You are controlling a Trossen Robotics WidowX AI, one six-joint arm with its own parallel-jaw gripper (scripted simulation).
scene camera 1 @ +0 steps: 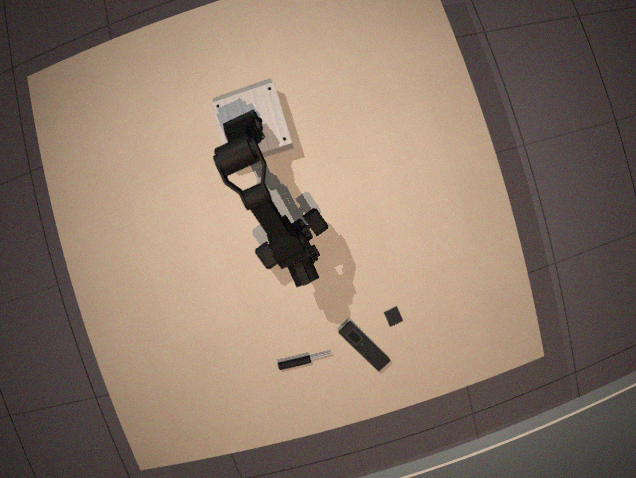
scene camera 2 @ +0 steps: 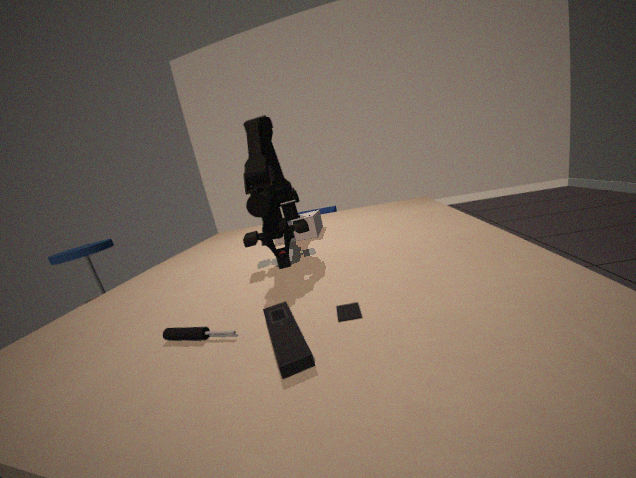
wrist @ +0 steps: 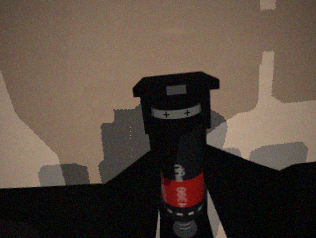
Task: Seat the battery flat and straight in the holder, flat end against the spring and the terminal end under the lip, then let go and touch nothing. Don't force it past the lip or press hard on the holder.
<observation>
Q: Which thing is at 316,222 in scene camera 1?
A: The gripper.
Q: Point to a battery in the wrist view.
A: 178,129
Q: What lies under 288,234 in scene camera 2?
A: The gripper.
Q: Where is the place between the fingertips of the gripper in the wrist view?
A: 179,154
</observation>
